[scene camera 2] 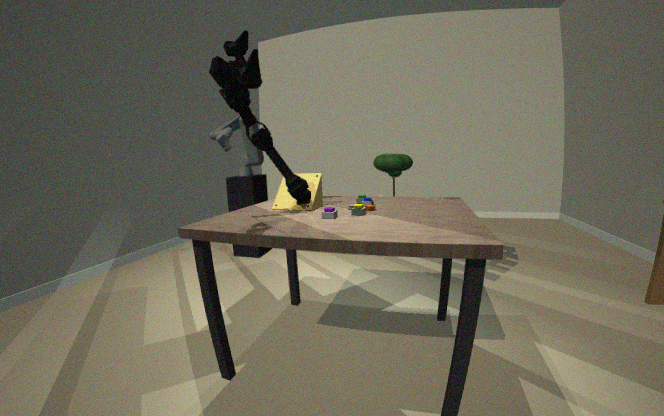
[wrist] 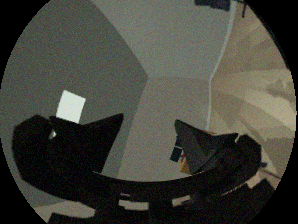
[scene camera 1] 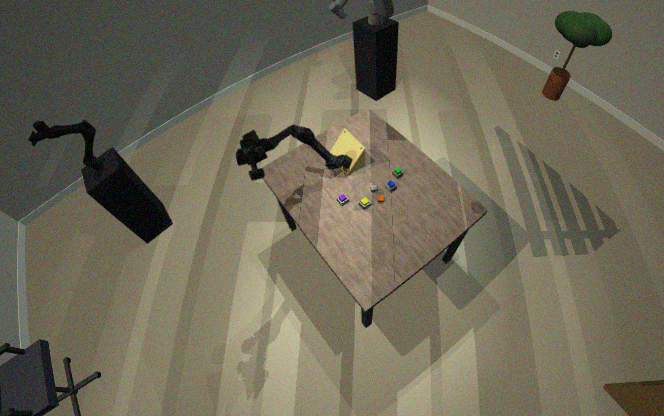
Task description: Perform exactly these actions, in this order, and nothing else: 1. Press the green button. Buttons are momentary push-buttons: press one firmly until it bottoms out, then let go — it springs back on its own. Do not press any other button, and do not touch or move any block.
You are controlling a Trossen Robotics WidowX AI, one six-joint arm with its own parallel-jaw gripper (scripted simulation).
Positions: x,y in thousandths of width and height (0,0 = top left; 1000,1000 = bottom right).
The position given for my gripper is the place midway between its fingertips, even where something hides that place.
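Holding nothing, open: my gripper (scene camera 2: 379,95). Wrist view: my gripper (wrist: 505,533). Scene camera 1: my gripper (scene camera 1: 373,398).
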